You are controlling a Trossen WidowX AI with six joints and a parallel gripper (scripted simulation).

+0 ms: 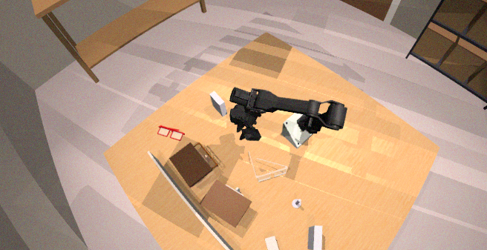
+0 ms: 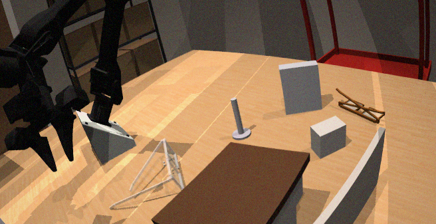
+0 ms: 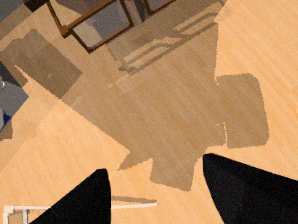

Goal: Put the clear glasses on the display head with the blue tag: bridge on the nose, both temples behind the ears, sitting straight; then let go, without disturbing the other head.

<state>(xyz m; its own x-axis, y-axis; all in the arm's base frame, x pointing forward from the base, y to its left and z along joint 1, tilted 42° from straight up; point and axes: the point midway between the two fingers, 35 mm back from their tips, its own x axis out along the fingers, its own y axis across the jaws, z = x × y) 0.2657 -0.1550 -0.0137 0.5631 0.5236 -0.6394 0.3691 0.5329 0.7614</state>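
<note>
Right now my gripper tip is 36 cm to the right of the grey post and 11 cm above it. Round my gripper tip: long grey bar 34 cm ahead, 8 cm below, 7 cm to the left; grey cube 41 cm to the left, 19 cm ahead, 11 cm below.
</note>
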